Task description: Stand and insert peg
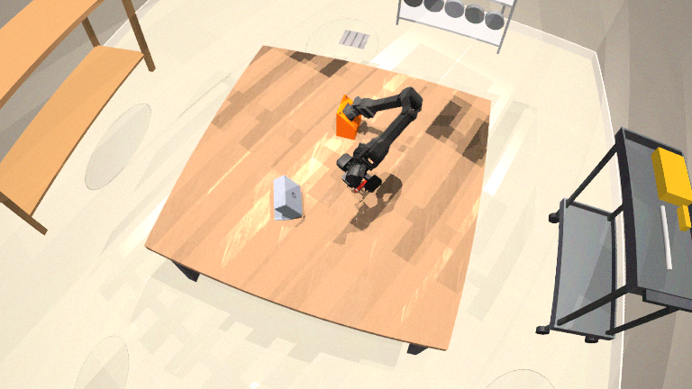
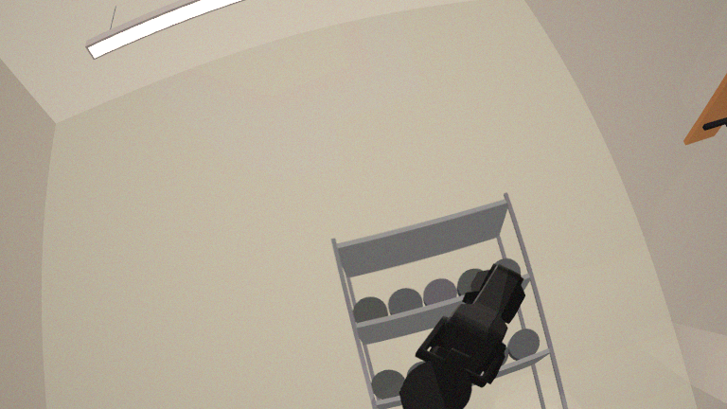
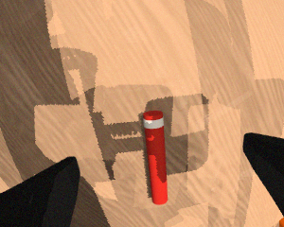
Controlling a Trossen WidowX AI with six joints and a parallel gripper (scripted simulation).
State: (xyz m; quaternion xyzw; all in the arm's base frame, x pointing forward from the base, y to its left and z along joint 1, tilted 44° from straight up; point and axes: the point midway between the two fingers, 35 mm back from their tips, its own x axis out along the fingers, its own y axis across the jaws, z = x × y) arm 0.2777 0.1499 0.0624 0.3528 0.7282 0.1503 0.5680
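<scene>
The red peg is 5 cm below my gripper tip, 1 cm to the left of it and 1 cm behind it. Also, from my gripper tip: grey sloped panel (22 cm to the right, 17 cm ahead, 1 cm above).
</scene>
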